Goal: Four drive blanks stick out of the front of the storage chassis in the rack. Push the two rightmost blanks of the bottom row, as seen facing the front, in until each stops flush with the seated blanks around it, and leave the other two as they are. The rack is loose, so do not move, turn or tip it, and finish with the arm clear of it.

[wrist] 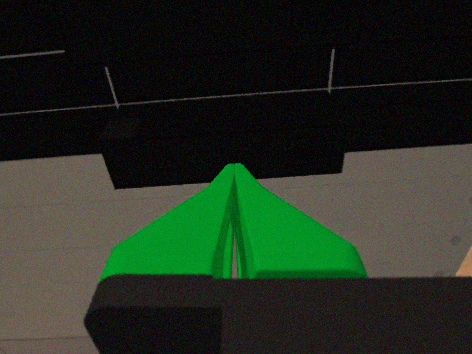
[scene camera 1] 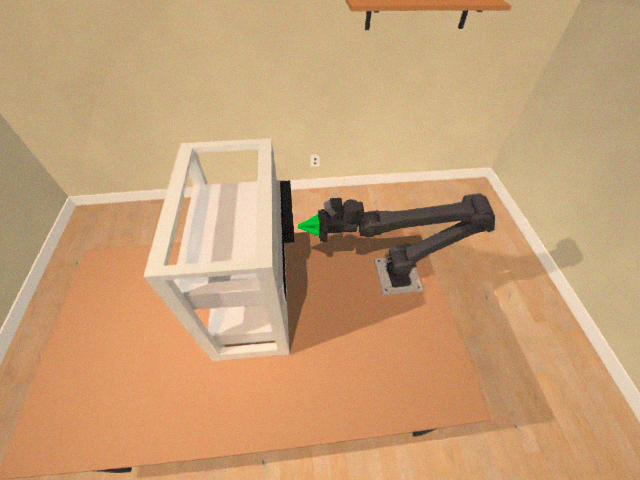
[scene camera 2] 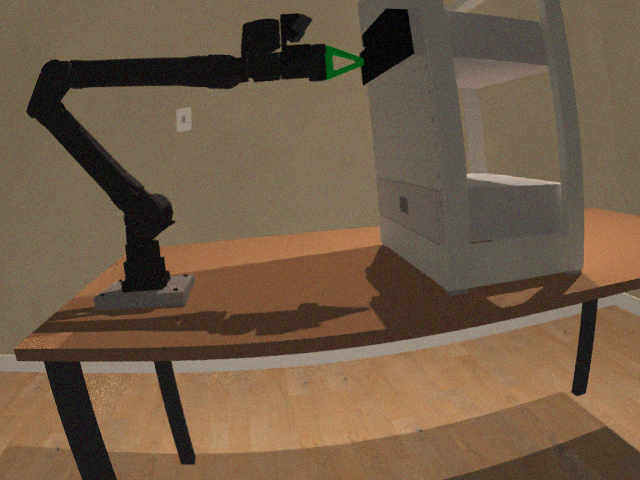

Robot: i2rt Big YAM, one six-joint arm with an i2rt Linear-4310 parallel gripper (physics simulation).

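Pixels of known places: gripper, fingertip midpoint: (wrist: 234,176) (scene camera 1: 297,226) (scene camera 2: 363,61); arm's base, origin of the base link: (scene camera 1: 398,274) (scene camera 2: 147,285).
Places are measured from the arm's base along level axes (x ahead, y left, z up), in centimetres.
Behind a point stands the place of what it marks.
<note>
The black storage chassis (scene camera 1: 286,211) {x 47.1, y -3.2, z 45.2 cm} (scene camera 2: 390,43) {x 48.8, y -4.7, z 41.6 cm} sits high in the front of the pale rack (scene camera 1: 264,206) {x 52.9, y 8.8, z 60.9 cm} (scene camera 2: 454,206) {x 51.0, y -21.9, z 11.9 cm}, which stands upright on the table. In the wrist view, thin grey seams divide its dark front, and one blank (wrist: 225,142) {x 45.3, y -2.0, z 38.9 cm} of the bottom row sticks out toward the camera. The other projecting blanks are too dark to make out. My gripper (scene camera 1: 299,225) {x 43.8, y -2.3, z 38.1 cm} (scene camera 2: 362,61) {x 43.8, y -2.3, z 38.1 cm} (wrist: 234,176) {x 43.8, y -2.3, z 38.1 cm} is shut and empty, its green fingertips pointing at the chassis front. In the wrist view the tips overlap the lower edge of that blank. I cannot tell whether they touch it.
The table (scene camera 1: 361,382) {x 26.3, y 42.3, z -1.9 cm} (scene camera 2: 289,279) {x 27.6, y 2.7, z -1.9 cm} carries the rack and the arm's base plate (scene camera 1: 385,287) {x 7.4, y 5.4, z -0.2 cm} (scene camera 2: 144,298) {x 1.0, y -9.6, z -0.2 cm}. A lower unit with a small dark square (scene camera 2: 403,204) {x 50.5, y 3.5, z 10.0 cm} is in the rack below the chassis. The rack's pale front panels (wrist: 400,215) {x 49.7, y -14.6, z 28.7 cm} lie directly under the chassis.
</note>
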